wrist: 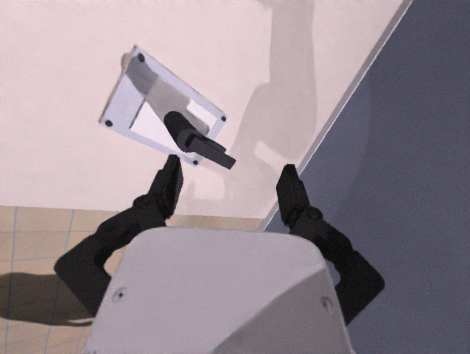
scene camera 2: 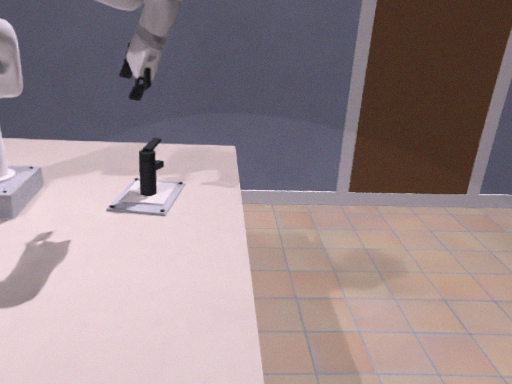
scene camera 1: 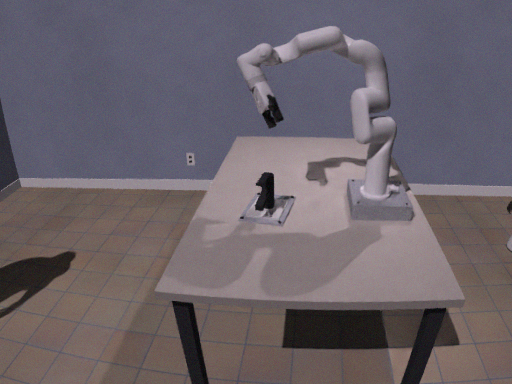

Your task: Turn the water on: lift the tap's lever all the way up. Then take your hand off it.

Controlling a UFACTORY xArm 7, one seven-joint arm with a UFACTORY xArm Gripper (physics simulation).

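Frame: origin at the arm's base, x back, y right, z up, level; centimetres.
Where they show: gripper, between the fingertips: [wrist: 231,171] [scene camera 2: 129,88] [scene camera 1: 276,124]; arm's base, origin of its link: [scene camera 1: 375,193].
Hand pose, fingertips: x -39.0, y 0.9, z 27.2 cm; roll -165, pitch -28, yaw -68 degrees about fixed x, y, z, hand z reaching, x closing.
Note:
Each offset is from my fingertips to the centre of the thing. "pt": to the spot under its first point. Level surfaces: height alone.
The black tap @(pt dx -2.5, dy -5.1, dz -26.3 cm) [scene camera 1: 270,194] [scene camera 2: 147,174] [wrist: 176,126] stands upright on a grey base plate @(dx -3.5, dy -2.9, dz -33.1 cm) [scene camera 1: 287,212] [scene camera 2: 136,208] [wrist: 114,106] with a white middle. Its lever @(dx -4.6, dy -8.3, dz -18.6 cm) [scene camera 2: 152,144] [wrist: 217,154] lies across the top of the body and slants upward to its free end in scene camera 2; a short spout @(dx -4.9, dy -9.8, dz -25.9 cm) [scene camera 2: 159,164] sticks out below it on the same side. My gripper [scene camera 1: 273,121] [scene camera 2: 131,82] [wrist: 231,171] is open and empty, in the air above the tap and apart from it. In the wrist view the lever's tip shows between the spread fingers.
The tap's plate lies on a pale table @(dz -33.8 cm) [scene camera 1: 320,270] [scene camera 2: 190,300] [wrist: 60,165]. The arm's grey base block [scene camera 1: 381,206] [scene camera 2: 22,192] stands on the table, to the right of the tap in scene camera 1. A wall [scene camera 1: 125,90] rises behind the table.

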